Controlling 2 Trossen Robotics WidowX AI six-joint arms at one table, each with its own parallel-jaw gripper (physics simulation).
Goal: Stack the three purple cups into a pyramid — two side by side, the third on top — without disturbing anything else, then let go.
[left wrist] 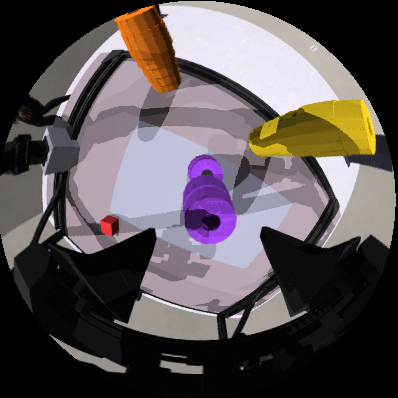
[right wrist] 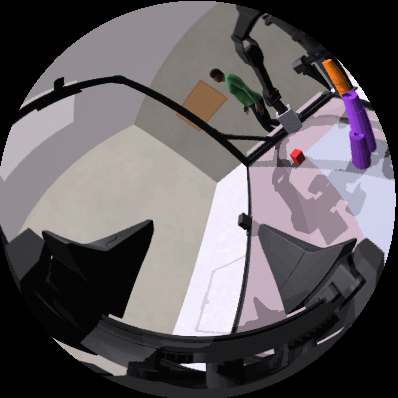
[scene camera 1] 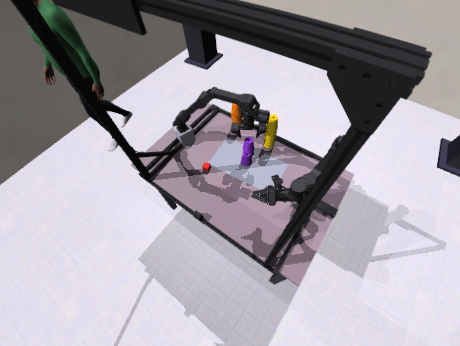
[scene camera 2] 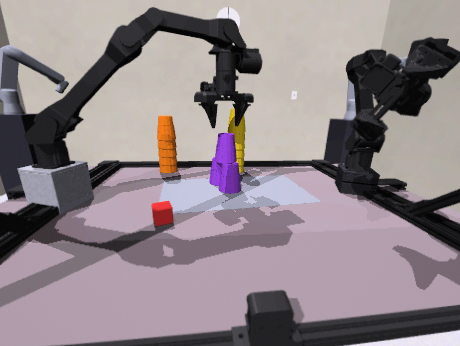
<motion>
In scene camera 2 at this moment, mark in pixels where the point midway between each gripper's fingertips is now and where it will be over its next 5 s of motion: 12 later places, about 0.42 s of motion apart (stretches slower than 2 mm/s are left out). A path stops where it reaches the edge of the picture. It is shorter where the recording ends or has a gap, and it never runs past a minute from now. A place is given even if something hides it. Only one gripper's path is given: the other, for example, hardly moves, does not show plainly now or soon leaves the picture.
My left gripper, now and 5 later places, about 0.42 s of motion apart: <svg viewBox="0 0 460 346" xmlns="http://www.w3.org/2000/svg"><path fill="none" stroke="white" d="M225 127L222 125L215 122L193 114L168 117L166 117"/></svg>
</motion>
